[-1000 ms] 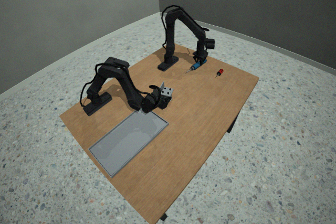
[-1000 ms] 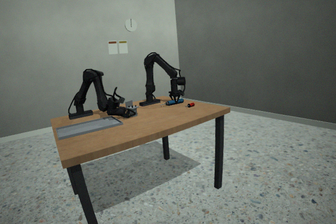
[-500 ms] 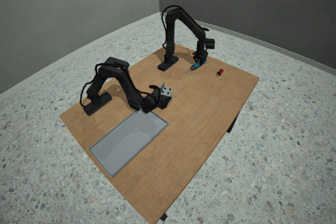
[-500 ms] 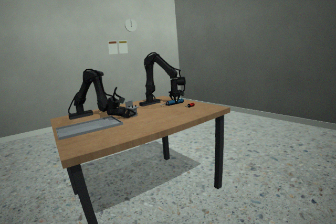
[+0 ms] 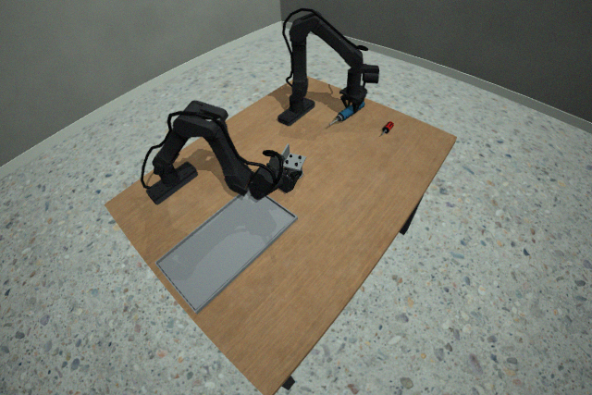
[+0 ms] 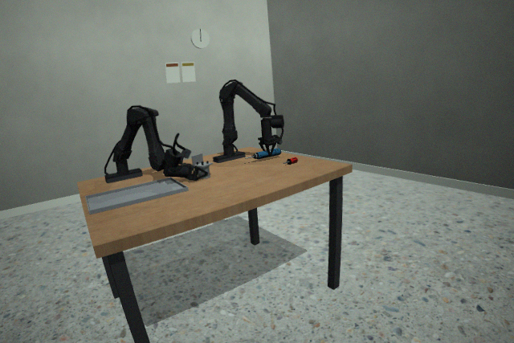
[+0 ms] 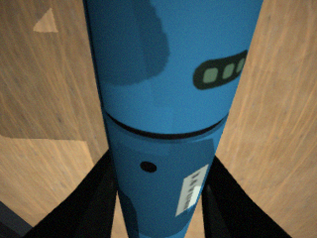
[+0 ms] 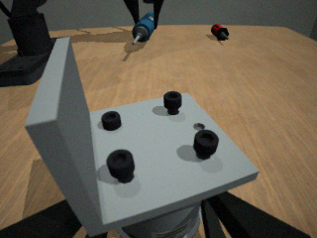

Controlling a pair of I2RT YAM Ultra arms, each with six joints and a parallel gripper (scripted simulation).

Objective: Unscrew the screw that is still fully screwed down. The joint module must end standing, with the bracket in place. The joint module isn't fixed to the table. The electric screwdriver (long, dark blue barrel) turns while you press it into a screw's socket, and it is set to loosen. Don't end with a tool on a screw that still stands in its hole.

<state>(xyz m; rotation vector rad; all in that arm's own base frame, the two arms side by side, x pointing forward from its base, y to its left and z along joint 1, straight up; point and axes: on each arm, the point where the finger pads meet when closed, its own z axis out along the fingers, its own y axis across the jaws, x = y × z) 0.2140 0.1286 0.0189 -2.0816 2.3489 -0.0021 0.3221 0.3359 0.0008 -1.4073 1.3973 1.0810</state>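
Now: right hand 10 mm below the joint module. Also, from my right hand: grey L-shaped bracket 50 mm above; then flat grey tray 70 mm ahead, 350 mm to the right, 20 mm below; then screw 20 mm behind, 10 mm to the left, 40 mm above.
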